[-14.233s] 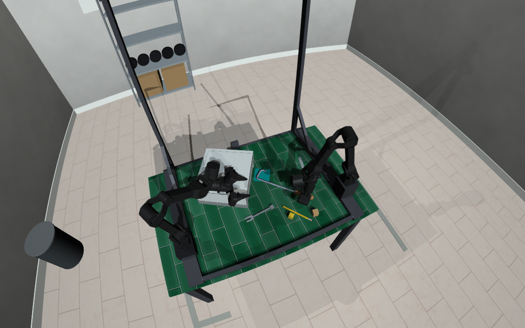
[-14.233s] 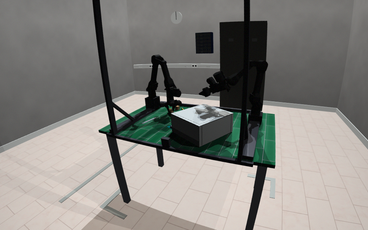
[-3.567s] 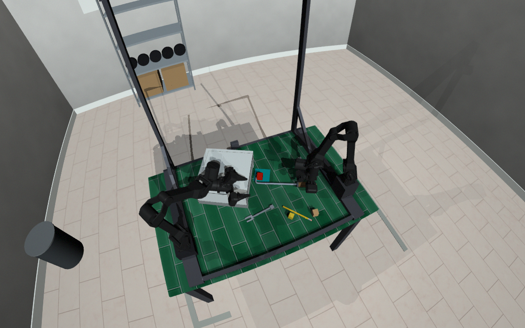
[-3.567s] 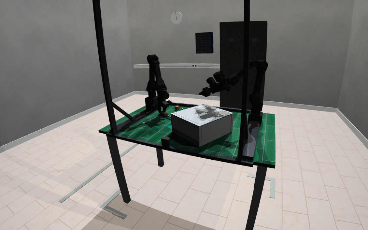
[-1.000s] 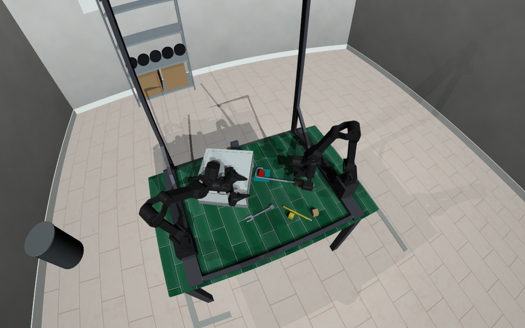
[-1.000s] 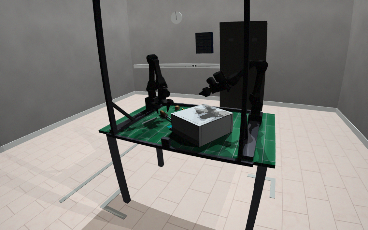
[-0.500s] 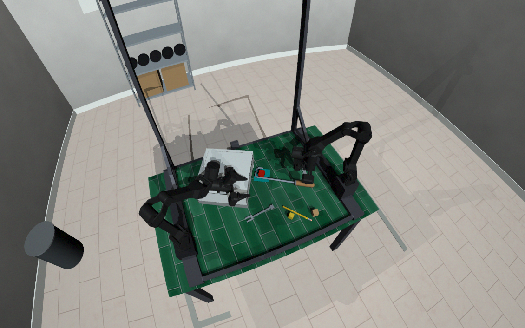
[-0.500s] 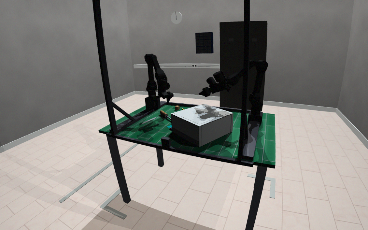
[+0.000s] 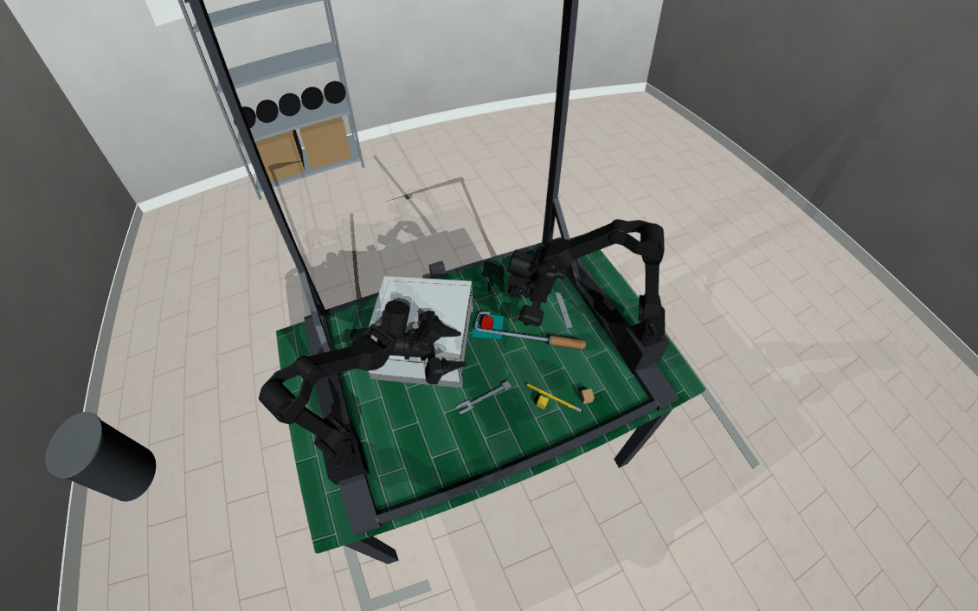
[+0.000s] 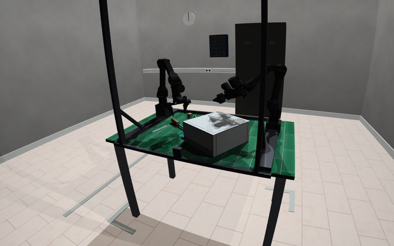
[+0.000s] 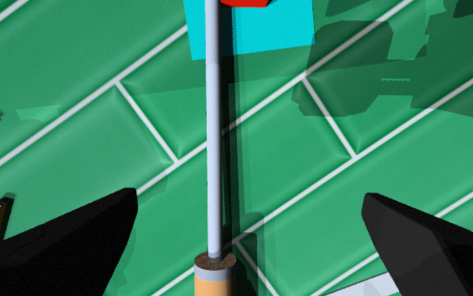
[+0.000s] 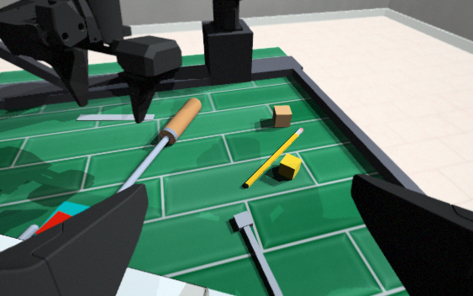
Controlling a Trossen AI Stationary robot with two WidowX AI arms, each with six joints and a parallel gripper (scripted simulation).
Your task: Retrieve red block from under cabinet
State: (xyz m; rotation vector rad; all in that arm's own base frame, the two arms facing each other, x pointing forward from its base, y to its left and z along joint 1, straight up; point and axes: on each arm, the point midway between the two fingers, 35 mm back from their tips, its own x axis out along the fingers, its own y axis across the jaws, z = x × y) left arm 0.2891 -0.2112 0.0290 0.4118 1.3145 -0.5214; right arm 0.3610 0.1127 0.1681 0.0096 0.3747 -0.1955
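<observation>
Now: left hand 130 mm above the hook tool, 10 mm to the right of it and 10 mm past it. Round my left hand: flat metal strip 150 mm to the left, 140 mm below, 40 mm behind; then teal square 140 mm below, 110 mm to the right, 80 mm behind; then pencil 230 mm ahead, 140 mm below, 30 mm to the right.
</observation>
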